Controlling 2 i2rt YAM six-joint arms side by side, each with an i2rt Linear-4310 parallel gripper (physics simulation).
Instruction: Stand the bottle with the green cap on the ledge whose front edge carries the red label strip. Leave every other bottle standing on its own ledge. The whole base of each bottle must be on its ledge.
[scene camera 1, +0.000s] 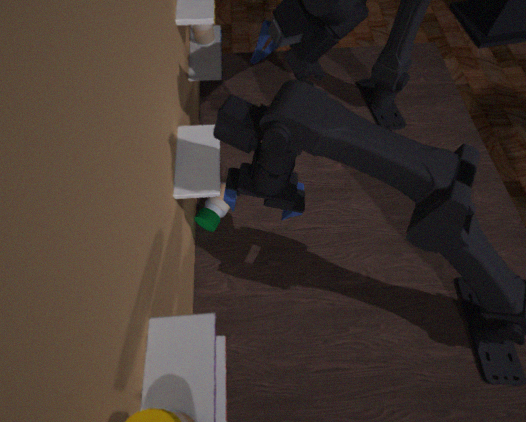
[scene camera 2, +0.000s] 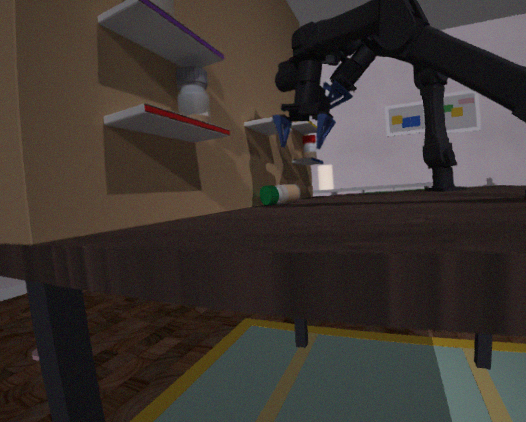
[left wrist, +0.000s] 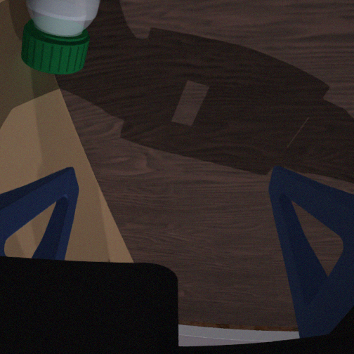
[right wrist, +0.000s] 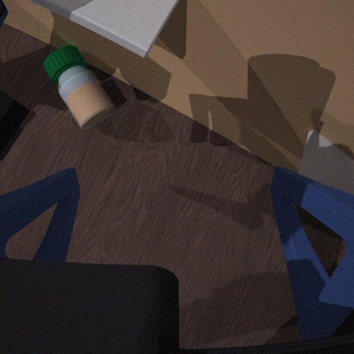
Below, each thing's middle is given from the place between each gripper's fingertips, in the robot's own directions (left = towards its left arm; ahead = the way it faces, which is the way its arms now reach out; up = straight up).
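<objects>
Counted from my left hand: blue-strip ledge (scene camera 1: 204, 61) 48 cm to the right, 6 cm ahead, 1 cm above; red-strip ledge (scene camera 2: 135, 118) 31 cm to the left, 14 cm ahead, 1 cm above; grey-capped bottle (scene camera 2: 193, 101) 25 cm to the left, 14 cm ahead, 7 cm above.
My right hand: 10 cm short of the blue-strip ledge, 29 cm to the left of it, 13 cm above it. Counted from my right hand: red-strip ledge 50 cm to the left, 18 cm ahead, 13 cm below; grey-capped bottle 44 cm to the left, 18 cm ahead, 7 cm below.
</objects>
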